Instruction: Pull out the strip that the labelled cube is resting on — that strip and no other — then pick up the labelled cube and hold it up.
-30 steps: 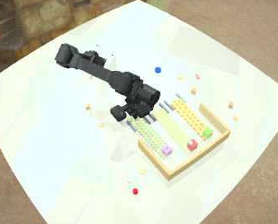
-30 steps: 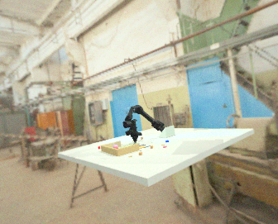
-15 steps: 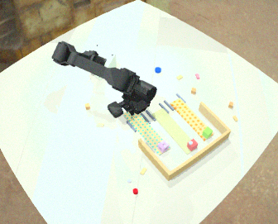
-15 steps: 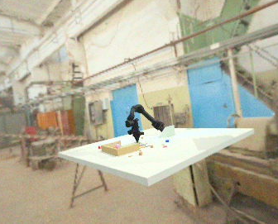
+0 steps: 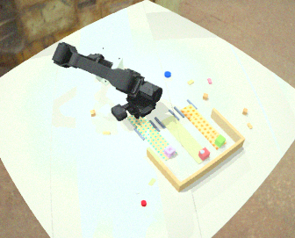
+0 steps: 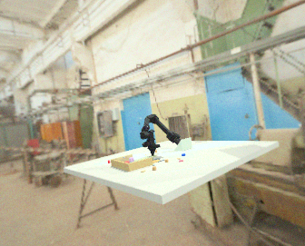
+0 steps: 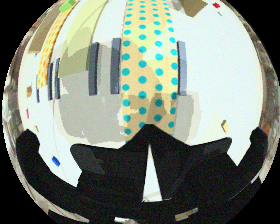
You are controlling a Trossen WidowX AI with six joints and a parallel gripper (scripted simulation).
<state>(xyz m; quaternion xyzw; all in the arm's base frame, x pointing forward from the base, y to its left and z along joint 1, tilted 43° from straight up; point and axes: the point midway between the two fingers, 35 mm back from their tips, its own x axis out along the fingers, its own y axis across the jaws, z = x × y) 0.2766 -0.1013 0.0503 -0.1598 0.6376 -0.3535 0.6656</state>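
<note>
The teal-dotted strip lies 90 mm ahead of my gripper tip and 30 mm to the right of it. Also, from my gripper tip: blue disc 60 mm behind, 280 mm to the left; then labelled cube 200 mm ahead, 50 mm to the right, 20 mm above; then red disc 260 mm ahead, 270 mm to the right, 10 mm above.
</note>
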